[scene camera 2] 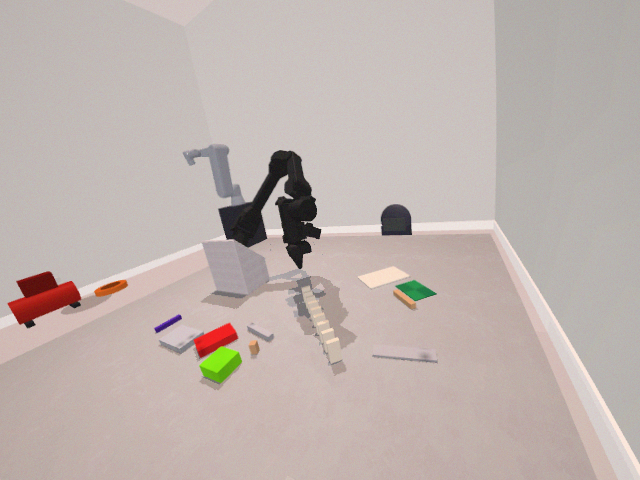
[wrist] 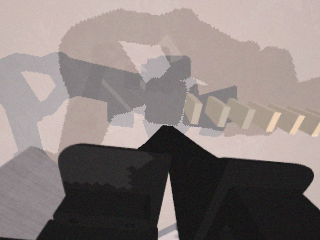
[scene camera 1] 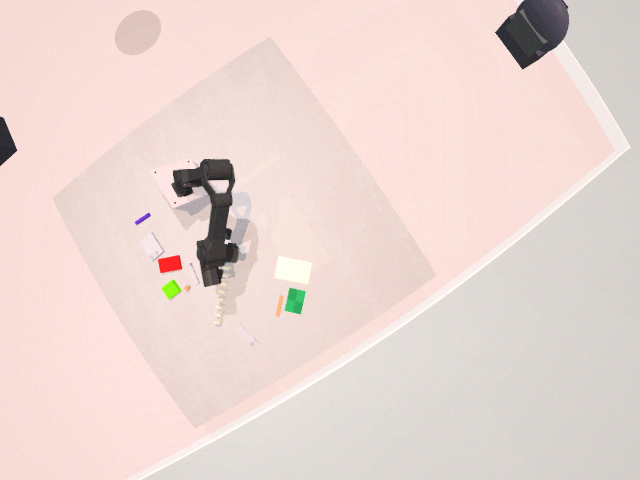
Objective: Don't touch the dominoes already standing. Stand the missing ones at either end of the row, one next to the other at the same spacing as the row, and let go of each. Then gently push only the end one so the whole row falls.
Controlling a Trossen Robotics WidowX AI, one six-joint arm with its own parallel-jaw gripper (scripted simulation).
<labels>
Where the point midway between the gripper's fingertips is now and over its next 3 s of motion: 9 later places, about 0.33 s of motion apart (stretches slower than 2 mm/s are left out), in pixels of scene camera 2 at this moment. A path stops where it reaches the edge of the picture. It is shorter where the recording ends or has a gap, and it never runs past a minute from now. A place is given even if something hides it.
The gripper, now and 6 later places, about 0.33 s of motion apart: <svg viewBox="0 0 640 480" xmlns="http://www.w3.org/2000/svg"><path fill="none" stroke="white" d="M300 268L304 288L305 292L306 294L306 294L306 284L305 281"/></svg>
</labels>
